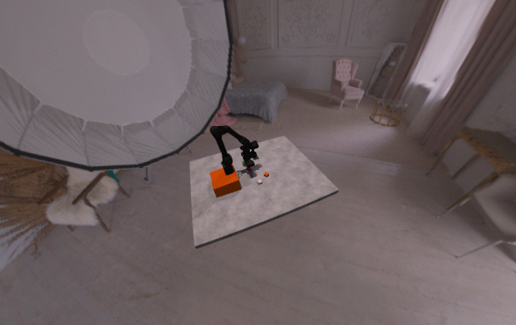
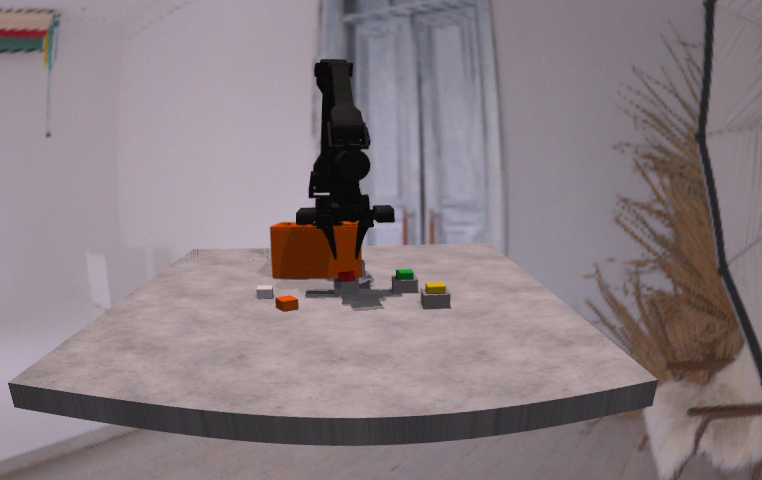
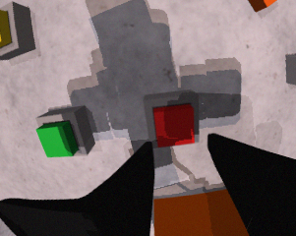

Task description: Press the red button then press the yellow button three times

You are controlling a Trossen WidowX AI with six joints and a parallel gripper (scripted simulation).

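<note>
My gripper tip is now 3 cm above the red button. From my gripper tip the other things lie so: orange block (12 cm ahead, 11 cm to the right, 6 cm below); green button (1 cm behind, 11 cm to the left, 3 cm below); white block (4 cm ahead, 16 cm to the right, 6 cm below).
</note>
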